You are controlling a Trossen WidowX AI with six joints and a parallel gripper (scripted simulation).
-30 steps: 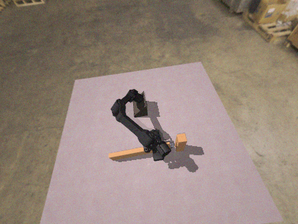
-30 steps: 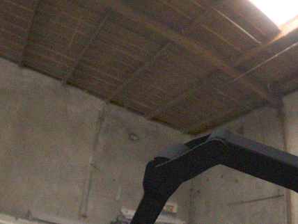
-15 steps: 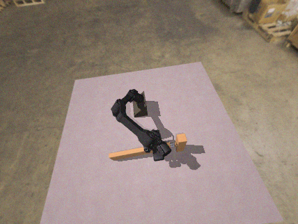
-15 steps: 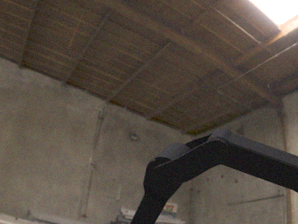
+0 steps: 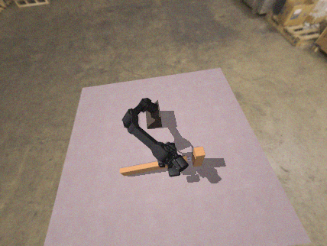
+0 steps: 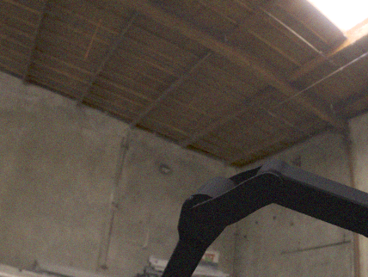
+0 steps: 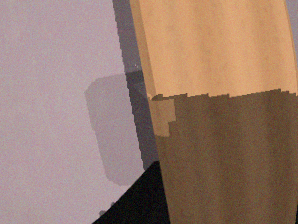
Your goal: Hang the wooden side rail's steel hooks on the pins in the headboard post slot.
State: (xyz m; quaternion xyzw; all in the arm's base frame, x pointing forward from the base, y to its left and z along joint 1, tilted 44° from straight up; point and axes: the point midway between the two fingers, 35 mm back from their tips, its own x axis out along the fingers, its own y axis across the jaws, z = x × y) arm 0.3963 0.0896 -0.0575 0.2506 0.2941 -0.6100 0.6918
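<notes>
Right now the headboard post is 150 mm to the left of my gripper tip, 40 mm above it and 10 mm behind it.
</notes>
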